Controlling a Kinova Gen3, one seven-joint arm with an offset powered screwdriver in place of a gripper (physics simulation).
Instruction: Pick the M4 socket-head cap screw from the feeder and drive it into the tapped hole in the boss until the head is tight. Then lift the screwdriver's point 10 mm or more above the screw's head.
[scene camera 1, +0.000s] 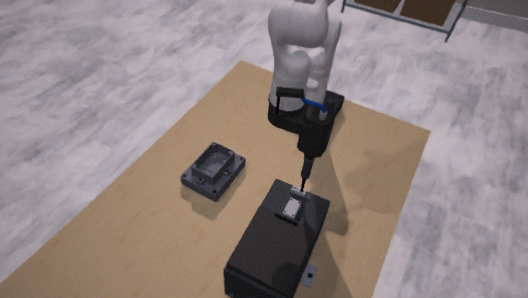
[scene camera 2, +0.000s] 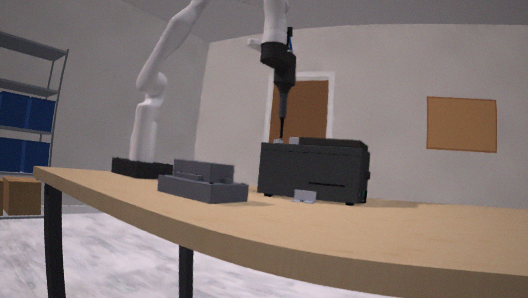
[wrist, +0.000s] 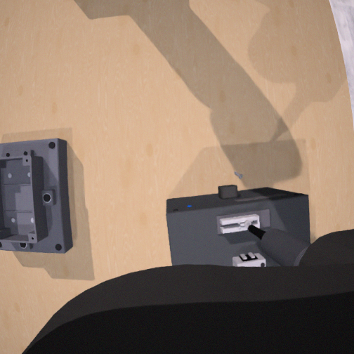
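The black screw feeder (scene camera 1: 270, 240) (scene camera 2: 310, 170) (wrist: 200, 232) stands on the table. My screwdriver bit (scene camera 1: 302, 189) (scene camera 2: 281, 136) (wrist: 252, 228) points down at the slotted silver pickup block (scene camera 1: 298, 191) (scene camera 2: 278, 141) (wrist: 227, 225) on the feeder's top. The bit's tip is at or just above the right part of the slot in the wrist view. A small pale shape, perhaps a screw head, shows beside the tip; whether the bit holds it is too small to tell. The dark grey housing (scene camera 1: 212, 172) (scene camera 2: 205, 187) (wrist: 60, 215) has side bosses with holes, one boss (wrist: 47, 197) facing the feeder.
A small grey screw-like piece (wrist: 238, 175) lies on the table (scene camera 1: 150, 210) (scene camera 2: 425, 225) (wrist: 125, 75) beyond the feeder. A white plate (scene camera 1: 292, 206) (wrist: 249, 260) sits on the feeder top near the pickup block. A grey bracket (scene camera 1: 309, 276) (scene camera 2: 304, 196) is at the feeder's foot.
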